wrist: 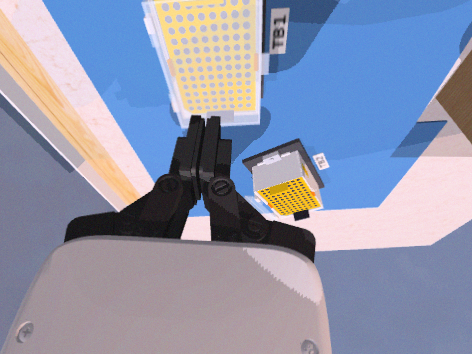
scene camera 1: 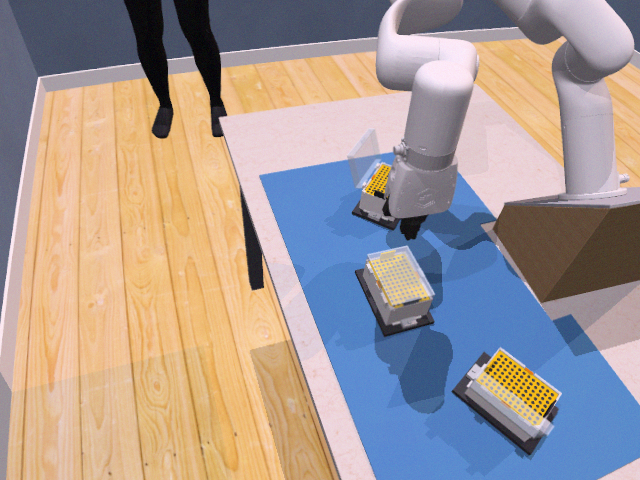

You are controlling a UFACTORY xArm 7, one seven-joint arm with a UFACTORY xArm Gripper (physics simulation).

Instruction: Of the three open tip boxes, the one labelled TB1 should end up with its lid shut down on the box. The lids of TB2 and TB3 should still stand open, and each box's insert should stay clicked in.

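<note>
Clear lid (scene camera 1: 401, 280), visible. Yellow insert (scene camera 1: 534, 393), (wrist: 294, 197), visible. My gripper (scene camera 1: 408, 233), (wrist: 207, 133), visible too.
</note>
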